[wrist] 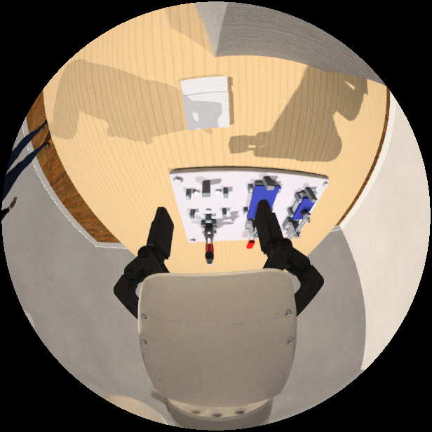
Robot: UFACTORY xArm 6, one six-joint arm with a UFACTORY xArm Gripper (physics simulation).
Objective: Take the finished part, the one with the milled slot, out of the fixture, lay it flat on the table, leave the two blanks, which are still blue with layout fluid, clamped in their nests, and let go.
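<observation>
The finished part (pixel 207 107), a pale grey block with a thin slot line across it, lies flat on the table (pixel 145 165), beyond the fixture (pixel 235 178) and apart from it. The fixture's left nest shows no part between its posts. One blue blank (pixel 257 195) sits in the middle nest under a grey clamp. The smaller blue blank (pixel 302 209) sits in the right nest among its clamp pieces. My gripper (pixel 212 212) is wide open and empty. In view its fingers straddle the left nest, and the right finger hides part of the middle blank.
A red-handled clamp (pixel 209 225) stands at the left nest. Another red handle (pixel 250 244) shows below the middle nest. A large grey streaked body (pixel 290 37) covers the table's upper right. Arm shadows fall across the table and the part. Dark blue limb-like shapes (pixel 22 145) show at far left.
</observation>
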